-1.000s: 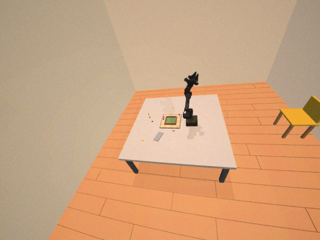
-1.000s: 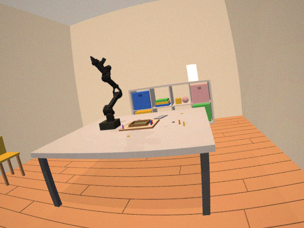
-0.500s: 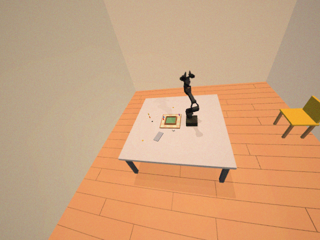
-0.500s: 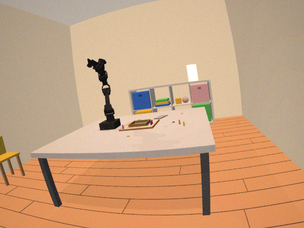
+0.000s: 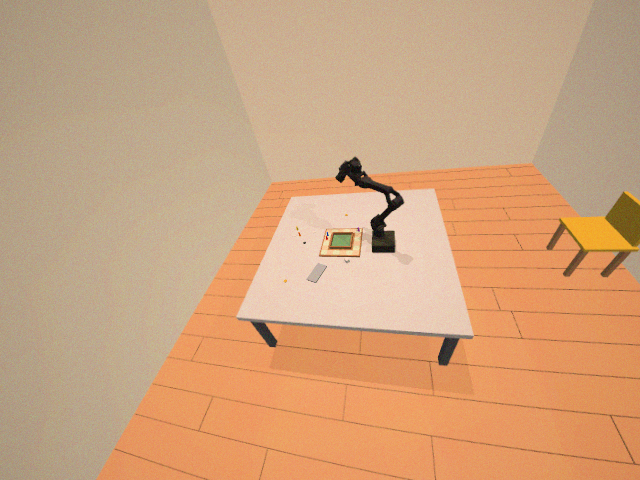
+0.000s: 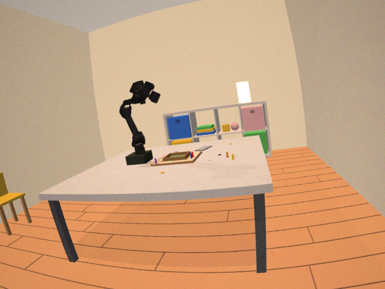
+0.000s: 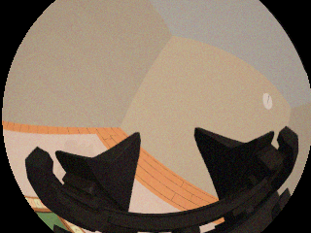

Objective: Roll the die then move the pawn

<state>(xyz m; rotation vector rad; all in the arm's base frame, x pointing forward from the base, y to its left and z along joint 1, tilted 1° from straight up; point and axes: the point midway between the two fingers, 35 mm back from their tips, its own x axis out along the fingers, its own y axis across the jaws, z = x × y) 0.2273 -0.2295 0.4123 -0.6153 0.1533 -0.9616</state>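
My gripper tip is now 40 mm past the white die, 460 mm to the right of it and 460 mm above it. The rest, counted from my gripper tip: blue pawn: 140 mm ahead, 210 mm to the left, 450 mm below; then red pawn: 140 mm ahead, 250 mm to the left, 450 mm below; then purple pawn: 90 mm behind, 160 mm to the left, 450 mm below.
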